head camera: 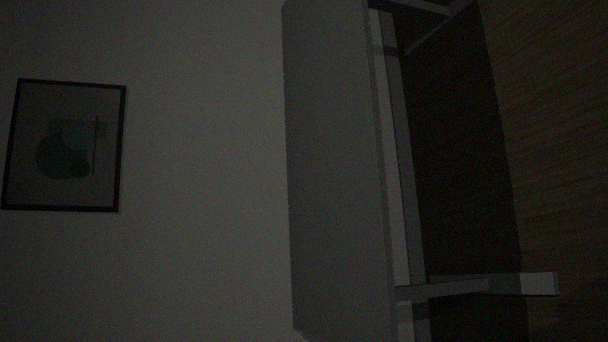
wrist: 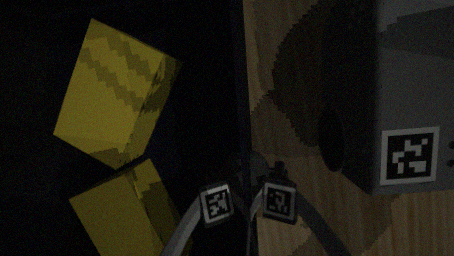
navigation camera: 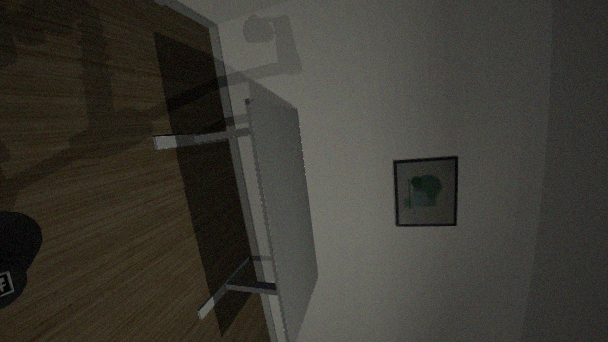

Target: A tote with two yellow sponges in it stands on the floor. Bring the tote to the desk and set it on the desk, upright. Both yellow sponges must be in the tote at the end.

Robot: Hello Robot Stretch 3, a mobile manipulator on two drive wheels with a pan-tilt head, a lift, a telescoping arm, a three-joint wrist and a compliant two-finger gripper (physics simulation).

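Places are measured from the robot's base along level axes (x up, y left, z back), in centimetres.
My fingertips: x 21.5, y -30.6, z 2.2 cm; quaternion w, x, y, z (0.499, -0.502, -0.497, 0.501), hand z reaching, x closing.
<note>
For each thing: its top centre in the pictures, then the offset to it from my fingertips. "pt": a spot on its surface instead. Level surfaces: height alone.
- dark tote, surface spot: (wrist: 240,75) pt dz +7.0, dx +6.5, dy +0.1 cm
- second yellow sponge, middle of its top: (wrist: 123,241) dz -5.4, dx +1.0, dy -10.7 cm
- desk, its level: dx +50.5 cm
- wood floor, its level: dx -21.4 cm
The dark tote (wrist: 240,75) fills the left of the wrist view, with its side wall running down the middle. One yellow sponge (wrist: 102,95) lies tilted inside it. A second yellow sponge (wrist: 112,217) lies beside the first and is cut off by the lower edge. My gripper (wrist: 244,168) is shut on the tote's wall, one finger on each side. The desk (head camera: 330,165) (navigation camera: 282,200) has a grey top and light legs and stands along the wall. The tote does not show in the head or navigation view. The tote's far sides are hidden in the dark.
My grey base (wrist: 410,95) with a marker is right of the tote, a gap apart. A desk foot (head camera: 537,283) (navigation camera: 166,142) reaches out over the wood floor (head camera: 565,140) (navigation camera: 115,200). A framed picture (head camera: 62,150) (navigation camera: 425,192) hangs above the desk. The views are dim and turned sideways.
</note>
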